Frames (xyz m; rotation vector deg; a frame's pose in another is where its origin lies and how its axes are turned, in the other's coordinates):
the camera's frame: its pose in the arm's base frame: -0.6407 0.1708 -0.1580 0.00 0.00 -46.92
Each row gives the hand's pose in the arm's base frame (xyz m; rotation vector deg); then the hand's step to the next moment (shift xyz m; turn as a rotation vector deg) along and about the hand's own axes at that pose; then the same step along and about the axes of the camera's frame.
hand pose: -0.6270 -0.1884 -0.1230 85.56 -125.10 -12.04
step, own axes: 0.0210 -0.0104 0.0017 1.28 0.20 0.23
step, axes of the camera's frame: 0.0184 -0.0146 0.0008 0.38 -1.23 0.26
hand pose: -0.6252 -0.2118 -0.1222 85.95 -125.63 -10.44
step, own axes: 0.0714 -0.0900 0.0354 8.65 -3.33 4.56
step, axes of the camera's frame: 0.1039 -0.0433 -0.0421 6.00 -8.00 -2.57
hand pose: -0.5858 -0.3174 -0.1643 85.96 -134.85 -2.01
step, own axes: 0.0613 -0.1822 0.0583 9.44 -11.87 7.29
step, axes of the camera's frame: 0.1859 -0.0117 -0.0752 13.91 -6.72 -6.67
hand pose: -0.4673 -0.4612 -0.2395 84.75 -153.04 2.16
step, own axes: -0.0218 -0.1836 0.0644 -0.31 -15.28 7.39
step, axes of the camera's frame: 0.1720 0.0620 -0.0699 14.71 3.53 -7.71
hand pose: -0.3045 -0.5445 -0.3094 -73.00 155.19 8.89
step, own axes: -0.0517 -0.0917 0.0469 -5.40 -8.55 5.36
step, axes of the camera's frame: 0.0820 0.0703 -0.0401 7.52 7.29 -4.61
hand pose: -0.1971 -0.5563 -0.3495 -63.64 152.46 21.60
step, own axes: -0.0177 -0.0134 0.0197 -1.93 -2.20 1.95
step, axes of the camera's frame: 0.0099 0.0236 -0.0150 1.84 2.56 -1.56
